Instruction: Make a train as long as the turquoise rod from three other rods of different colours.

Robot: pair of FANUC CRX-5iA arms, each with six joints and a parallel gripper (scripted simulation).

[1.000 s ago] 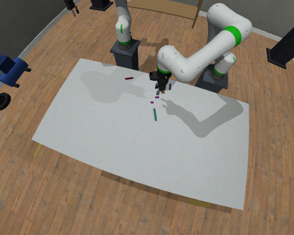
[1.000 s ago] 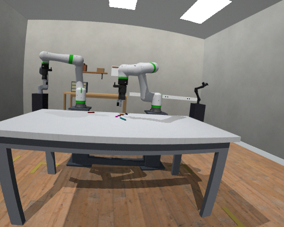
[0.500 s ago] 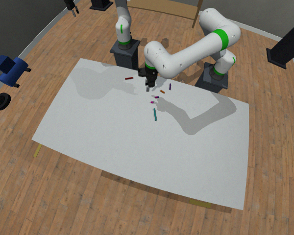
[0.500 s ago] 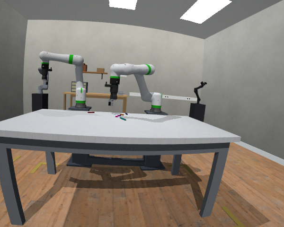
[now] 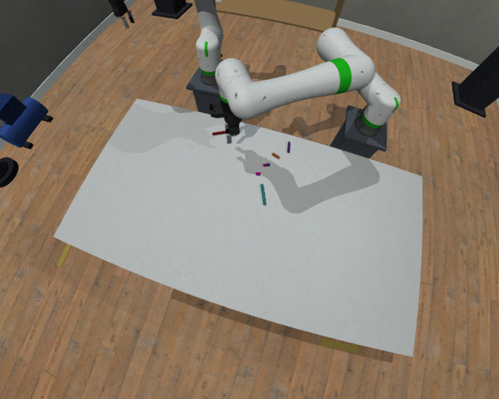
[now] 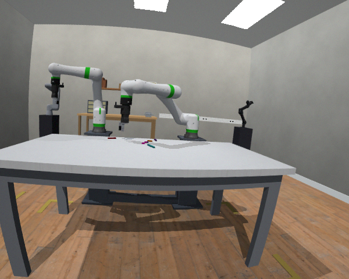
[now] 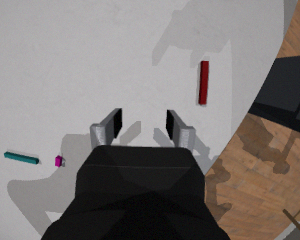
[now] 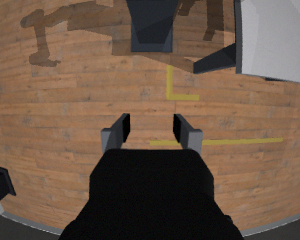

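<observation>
My left hand is 90 mm to the left of the red rod, 90 mm above it and 60 mm past it. The rest, counted from my left hand: purple rod: 280 mm to the left, 110 mm behind, 90 mm below; then blue rod: 220 mm to the left, 90 mm below, 30 mm ahead; then orange rod: 230 mm to the left, 90 mm below, 40 mm behind.
</observation>
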